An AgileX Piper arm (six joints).
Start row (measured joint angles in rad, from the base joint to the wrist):
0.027 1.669 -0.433 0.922 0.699 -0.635
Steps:
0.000 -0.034 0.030 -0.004 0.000 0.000
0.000 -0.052 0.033 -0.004 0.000 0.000
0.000 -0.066 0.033 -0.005 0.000 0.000
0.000 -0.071 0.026 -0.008 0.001 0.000
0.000 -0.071 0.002 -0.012 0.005 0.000
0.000 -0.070 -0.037 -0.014 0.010 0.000
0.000 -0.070 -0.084 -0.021 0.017 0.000
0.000 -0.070 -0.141 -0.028 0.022 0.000
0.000 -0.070 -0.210 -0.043 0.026 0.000
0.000 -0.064 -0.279 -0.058 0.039 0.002
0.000 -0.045 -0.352 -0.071 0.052 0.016
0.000 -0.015 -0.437 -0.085 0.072 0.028
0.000 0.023 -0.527 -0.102 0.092 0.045
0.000 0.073 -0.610 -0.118 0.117 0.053
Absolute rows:
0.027 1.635 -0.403 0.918 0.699 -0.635
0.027 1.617 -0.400 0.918 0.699 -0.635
0.027 1.603 -0.400 0.917 0.699 -0.635
0.027 1.598 -0.407 0.914 0.700 -0.635
0.027 1.598 -0.431 0.910 0.704 -0.635
0.027 1.599 -0.470 0.908 0.709 -0.635
0.027 1.599 -0.517 0.901 0.716 -0.635
0.027 1.599 -0.574 0.894 0.721 -0.635
0.027 1.599 -0.643 0.879 0.725 -0.635
0.027 1.605 -0.712 0.864 0.738 -0.633
0.027 1.624 -0.785 0.851 0.751 -0.619
0.027 1.654 -0.870 0.837 0.771 -0.607
0.027 1.692 -0.960 0.820 0.791 -0.590
0.027 1.742 -1.043 0.804 0.816 -0.582

